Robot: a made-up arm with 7 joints. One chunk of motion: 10 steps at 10 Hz.
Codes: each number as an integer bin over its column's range. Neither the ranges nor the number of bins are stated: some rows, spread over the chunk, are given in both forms.
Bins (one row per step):
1: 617 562 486 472 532 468 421
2: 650 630 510 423 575 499 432
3: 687 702 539 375 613 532 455
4: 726 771 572 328 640 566 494
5: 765 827 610 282 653 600 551
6: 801 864 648 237 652 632 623
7: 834 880 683 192 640 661 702
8: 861 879 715 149 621 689 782
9: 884 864 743 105 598 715 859
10: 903 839 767 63 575 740 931
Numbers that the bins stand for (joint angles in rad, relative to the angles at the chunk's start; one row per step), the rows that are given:
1: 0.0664 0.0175 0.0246 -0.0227 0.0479 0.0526 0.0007
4: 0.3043 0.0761 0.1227 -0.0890 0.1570 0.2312 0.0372
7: 0.5399 0.1066 0.2494 -0.1516 0.1570 0.4042 0.1414
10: 0.6905 0.0952 0.3453 -0.2110 0.0913 0.5481 0.2560
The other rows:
2: 0.1384 0.0366 0.0520 -0.0452 0.0913 0.1091 0.0062
3: 0.2192 0.0568 0.0851 -0.0673 0.1297 0.1692 0.0177
5: 0.3894 0.0918 0.1661 -0.1102 0.1702 0.2931 0.0658
6: 0.4679 0.1022 0.2095 -0.1309 0.1692 0.3514 0.1018
8: 0.5989 0.1064 0.2859 -0.1714 0.1378 0.4552 0.1814
9: 0.6490 0.1022 0.3179 -0.1917 0.1146 0.5026 0.2199

